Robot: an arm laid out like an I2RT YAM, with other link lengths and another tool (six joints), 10 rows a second.
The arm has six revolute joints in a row. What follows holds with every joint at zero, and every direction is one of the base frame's. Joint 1 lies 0.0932 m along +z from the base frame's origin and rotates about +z. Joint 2 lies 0.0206 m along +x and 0.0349 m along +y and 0.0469 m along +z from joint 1 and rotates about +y. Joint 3 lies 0.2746 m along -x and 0.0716 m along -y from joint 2 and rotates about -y. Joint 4 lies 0.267 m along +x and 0.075 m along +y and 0.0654 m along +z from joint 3 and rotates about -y. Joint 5 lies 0.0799 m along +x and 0.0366 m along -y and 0.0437 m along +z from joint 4 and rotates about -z. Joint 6 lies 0.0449 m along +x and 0.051 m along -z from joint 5 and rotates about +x. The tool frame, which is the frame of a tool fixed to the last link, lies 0.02 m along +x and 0.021 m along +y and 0.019 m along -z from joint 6; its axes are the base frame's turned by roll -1.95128, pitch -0.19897 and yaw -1.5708 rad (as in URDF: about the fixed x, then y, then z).
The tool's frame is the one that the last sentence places.
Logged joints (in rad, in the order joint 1, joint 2, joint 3, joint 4, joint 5, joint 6), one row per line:
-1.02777, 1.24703, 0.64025, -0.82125, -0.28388, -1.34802
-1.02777, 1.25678, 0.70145, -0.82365, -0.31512, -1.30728
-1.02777, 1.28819, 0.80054, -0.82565, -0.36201, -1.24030
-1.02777, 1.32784, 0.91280, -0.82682, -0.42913, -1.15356
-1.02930, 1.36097, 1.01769, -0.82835, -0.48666, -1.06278
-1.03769, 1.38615, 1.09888, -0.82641, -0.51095, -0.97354
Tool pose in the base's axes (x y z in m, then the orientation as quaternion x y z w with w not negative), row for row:
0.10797, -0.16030, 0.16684, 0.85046, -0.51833, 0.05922, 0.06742
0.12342, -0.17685, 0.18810, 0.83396, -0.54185, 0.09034, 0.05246
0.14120, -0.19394, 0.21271, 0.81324, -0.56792, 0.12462, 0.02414
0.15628, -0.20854, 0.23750, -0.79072, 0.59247, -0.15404, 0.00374
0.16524, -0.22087, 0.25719, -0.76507, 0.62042, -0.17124, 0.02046
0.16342, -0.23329, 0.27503, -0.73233, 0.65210, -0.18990, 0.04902
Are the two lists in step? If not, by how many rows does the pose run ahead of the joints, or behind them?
The pose runs 1 row ahead of the joints: the pose in row i belongs to the joints in row i + 1.
